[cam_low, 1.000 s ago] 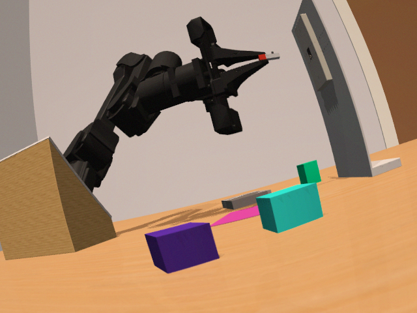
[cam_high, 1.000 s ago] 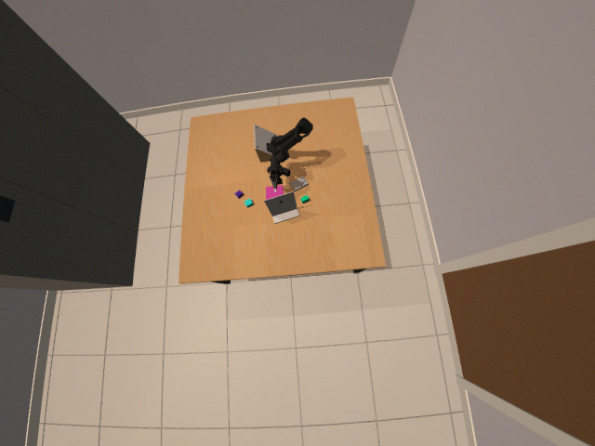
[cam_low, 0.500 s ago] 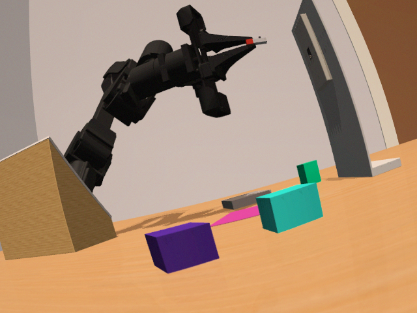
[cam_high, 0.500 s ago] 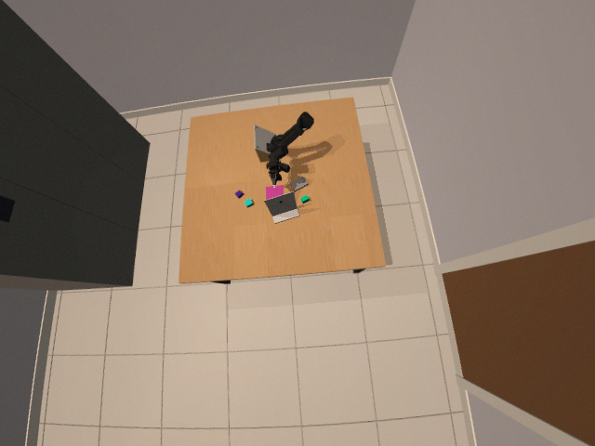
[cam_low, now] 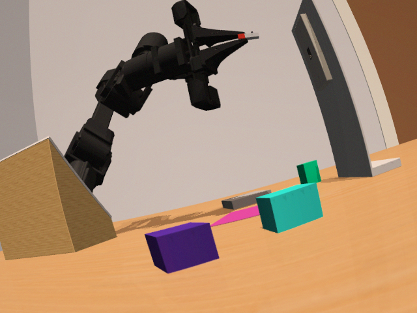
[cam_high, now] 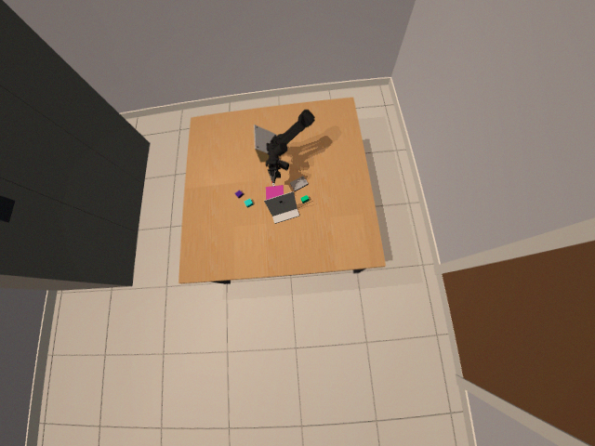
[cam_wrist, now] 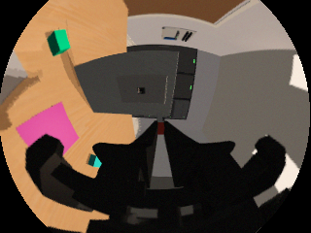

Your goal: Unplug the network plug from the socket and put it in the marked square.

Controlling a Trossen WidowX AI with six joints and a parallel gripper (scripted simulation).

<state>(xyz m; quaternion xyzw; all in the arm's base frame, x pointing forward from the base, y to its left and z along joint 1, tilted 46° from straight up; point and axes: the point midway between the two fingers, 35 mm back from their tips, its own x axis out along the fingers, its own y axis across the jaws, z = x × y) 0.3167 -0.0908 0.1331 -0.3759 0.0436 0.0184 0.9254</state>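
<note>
Right now the magenta marked square is 250 mm below my gripper tip, 40 mm behind it and 30 mm to the right of it. The rest, counted from my gripper tip: green block: 230 mm below, 170 mm to the left, 30 mm ahead; grey network plug: right at my gripper tip; grey upright panel: 120 mm below, 110 mm ahead, 30 mm to the left.
</note>
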